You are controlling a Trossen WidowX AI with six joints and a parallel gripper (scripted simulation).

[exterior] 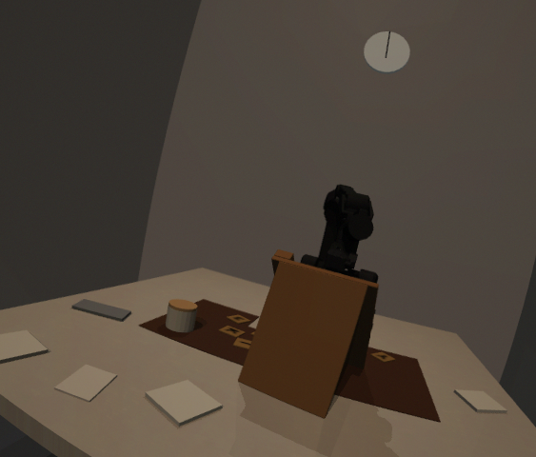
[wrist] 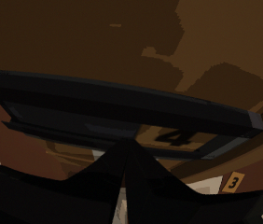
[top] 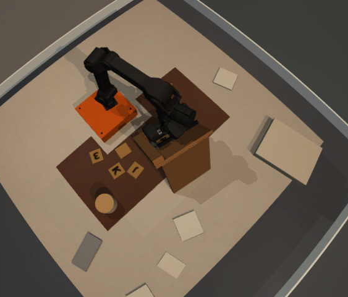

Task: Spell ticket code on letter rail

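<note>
The tile marked 4 lies 4 cm to the right of my gripper tip, 1 cm below it and 1 cm ahead of it. The rest, counted from my gripper tip: dark brown mat (18 cm below, 12 cm behind, 11 cm to the right); pale ticket (9 cm below, 5 cm behind, 1 cm to the right); tile marked y (25 cm behind, 18 cm below, 16 cm to the left).
</note>
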